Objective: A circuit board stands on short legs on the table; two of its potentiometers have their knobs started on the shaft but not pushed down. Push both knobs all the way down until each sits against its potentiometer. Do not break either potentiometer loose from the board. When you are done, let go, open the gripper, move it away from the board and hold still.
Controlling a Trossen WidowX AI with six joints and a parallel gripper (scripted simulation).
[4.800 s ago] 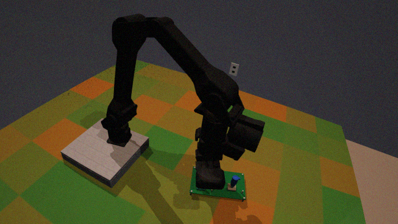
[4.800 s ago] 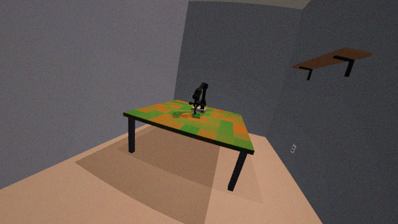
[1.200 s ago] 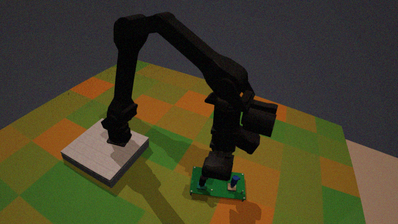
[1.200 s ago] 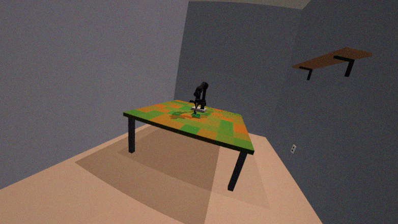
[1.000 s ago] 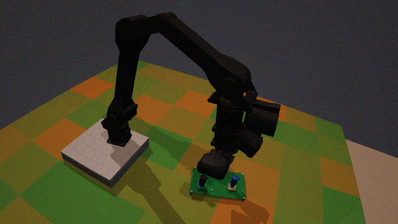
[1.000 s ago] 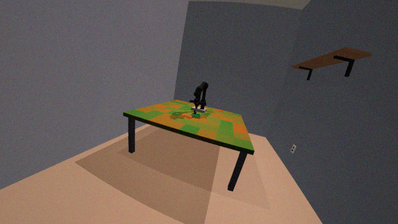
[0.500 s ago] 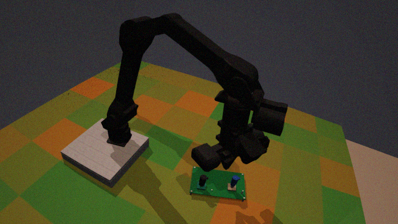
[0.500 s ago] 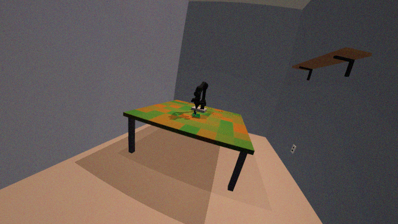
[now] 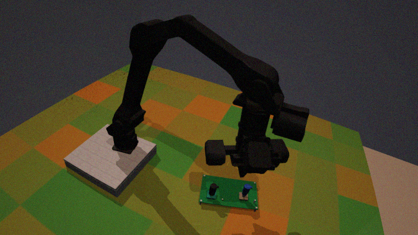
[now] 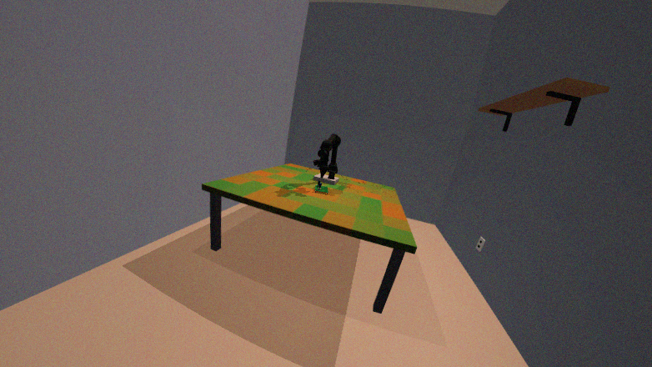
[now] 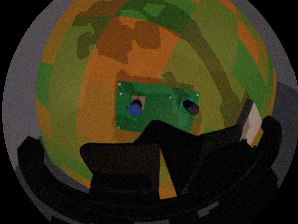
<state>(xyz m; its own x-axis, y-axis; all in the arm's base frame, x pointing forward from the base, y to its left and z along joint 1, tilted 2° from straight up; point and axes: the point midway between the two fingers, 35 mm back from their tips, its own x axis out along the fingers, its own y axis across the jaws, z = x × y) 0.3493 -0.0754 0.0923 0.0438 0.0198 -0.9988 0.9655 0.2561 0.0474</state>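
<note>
Right now my gripper tip is 30 mm short of the blue knob and 50 mm above it. The rest, counted from my gripper tip: black knob 60 mm behind, 20 mm to the right, 60 mm below.
</note>
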